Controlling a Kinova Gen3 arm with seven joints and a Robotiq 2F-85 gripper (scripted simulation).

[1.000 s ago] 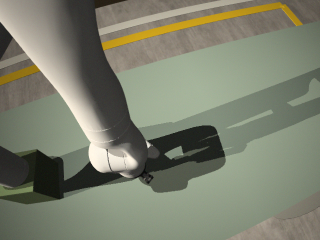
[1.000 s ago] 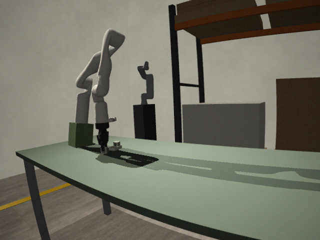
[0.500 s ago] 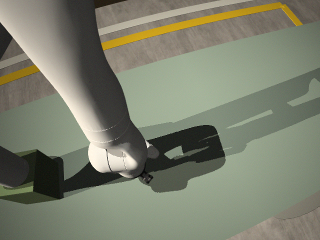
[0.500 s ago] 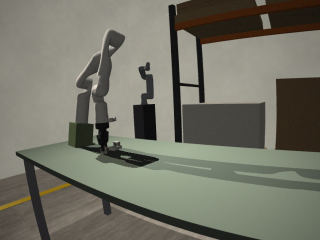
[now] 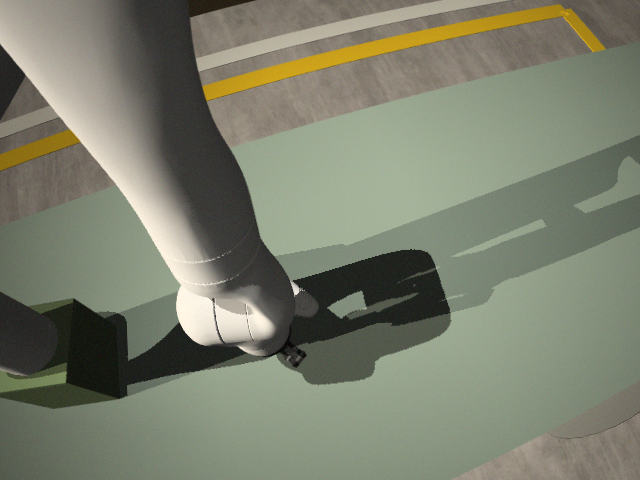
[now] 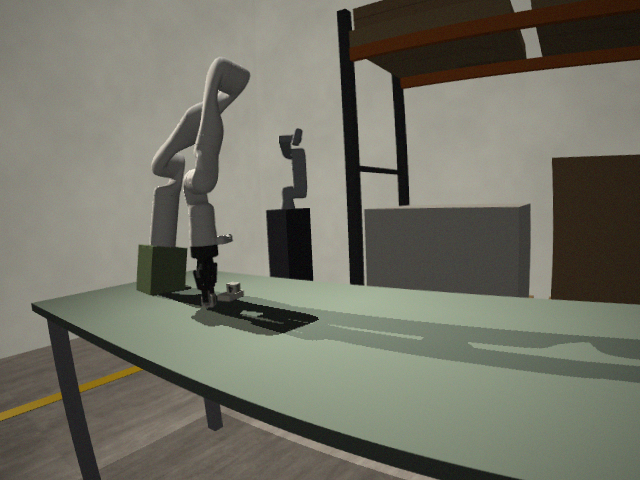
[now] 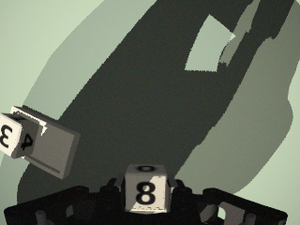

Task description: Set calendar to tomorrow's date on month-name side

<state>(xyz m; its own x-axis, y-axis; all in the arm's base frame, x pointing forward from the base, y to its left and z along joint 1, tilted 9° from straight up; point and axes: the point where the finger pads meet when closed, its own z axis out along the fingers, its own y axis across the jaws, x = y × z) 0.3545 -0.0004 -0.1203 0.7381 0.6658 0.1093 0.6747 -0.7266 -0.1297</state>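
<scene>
The white cube is 10 mm below my hand. Also, from my hand: white tray 50 mm behind, 100 mm to the left, 20 mm below.
</scene>
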